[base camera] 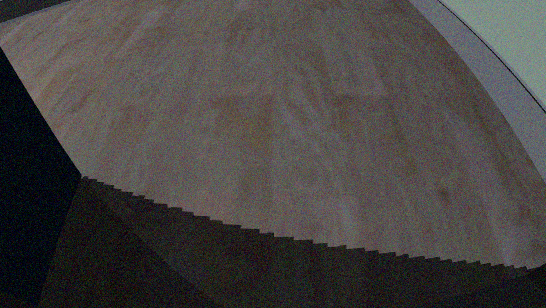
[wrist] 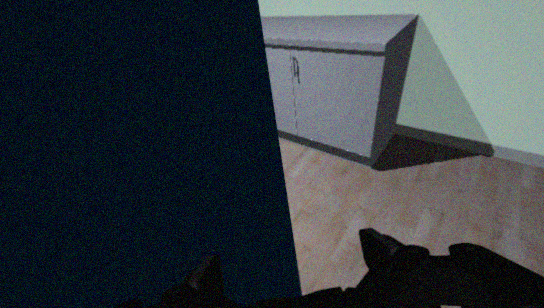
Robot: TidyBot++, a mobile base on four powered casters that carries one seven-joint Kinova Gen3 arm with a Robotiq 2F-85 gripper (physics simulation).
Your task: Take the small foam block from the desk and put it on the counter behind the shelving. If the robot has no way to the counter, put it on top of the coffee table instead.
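Frame: origin at the arm's base, x ahead, y left, z up, level; metres.
Seen in the pictures: gripper, fingertip midpoint: (wrist: 291, 257).
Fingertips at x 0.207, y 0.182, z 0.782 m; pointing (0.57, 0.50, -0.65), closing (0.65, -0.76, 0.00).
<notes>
A point is followed by its place in that frame.
My gripper (wrist: 291, 257) @[y 0.182, x 0.207, z 0.782 m] is open, with its two dark fingertips apart at the bottom of the wrist view and nothing seen between them. A low grey-lilac cabinet with a flat top (wrist: 340, 30) @[y 0.774, x 1.726, z 0.514 m] stands against the wall, beyond the fingers, at the upper right of the wrist view. It may be the counter. A large dark navy surface (wrist: 135, 150) @[y 0.341, x 0.210, z 0.810 m] (base camera: 25, 165) @[y 0.335, x 0.324, z -0.279 m] fills the left half of the wrist view and the left edge of the base view. I cannot tell whether it is the shelving. The foam block, the desk and the coffee table cannot be made out.
Wooden floor (wrist: 340, 200) @[y 0.520, x 1.198, z -0.396 m] (base camera: 280, 125) @[y -0.011, x 0.475, z -0.397 m] runs in front of the cabinet and across the base view. A pale green wall (wrist: 495, 65) @[y -0.051, x 2.088, z 0.228 m] (base camera: 515, 35) @[y -0.508, x 0.565, z -0.246 m] with a grey baseboard (base camera: 480, 65) @[y -0.497, x 0.623, z -0.363 m] stands at the right. A dark shadow with a jagged edge lies on the floor at the bottom of the base view.
</notes>
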